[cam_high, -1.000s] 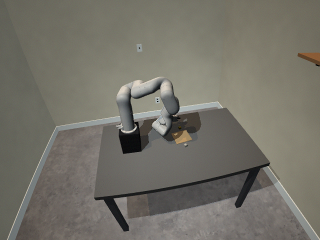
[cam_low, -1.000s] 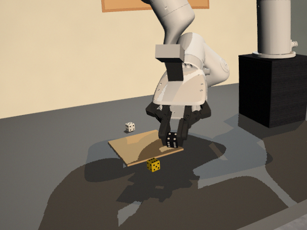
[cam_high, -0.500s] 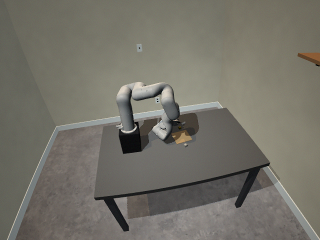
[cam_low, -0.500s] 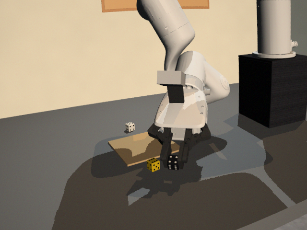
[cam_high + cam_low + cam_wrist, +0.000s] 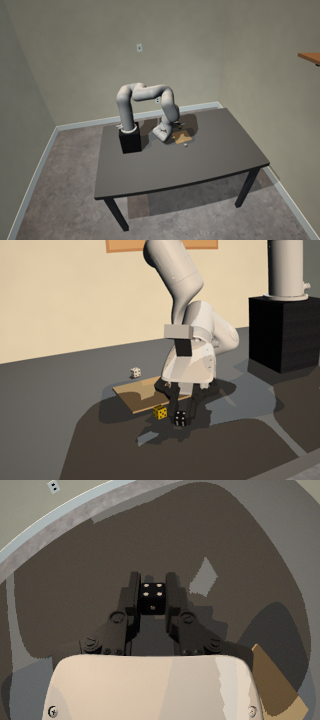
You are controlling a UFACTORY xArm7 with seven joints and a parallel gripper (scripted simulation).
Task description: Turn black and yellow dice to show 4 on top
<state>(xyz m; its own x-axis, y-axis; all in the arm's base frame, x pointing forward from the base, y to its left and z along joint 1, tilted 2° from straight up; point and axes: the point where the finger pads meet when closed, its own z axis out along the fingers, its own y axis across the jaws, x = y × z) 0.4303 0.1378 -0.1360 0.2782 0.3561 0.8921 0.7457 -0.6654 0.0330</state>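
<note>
The black die lies 1 cm to the left of my hand and 1 cm below it. Also, from my hand: tan mat: 1 cm behind, 17 cm to the right, 4 cm below; yellow die: 2 cm ahead, 6 cm to the right, 3 cm below; white die: 2 cm behind, 29 cm to the right, 3 cm below.
</note>
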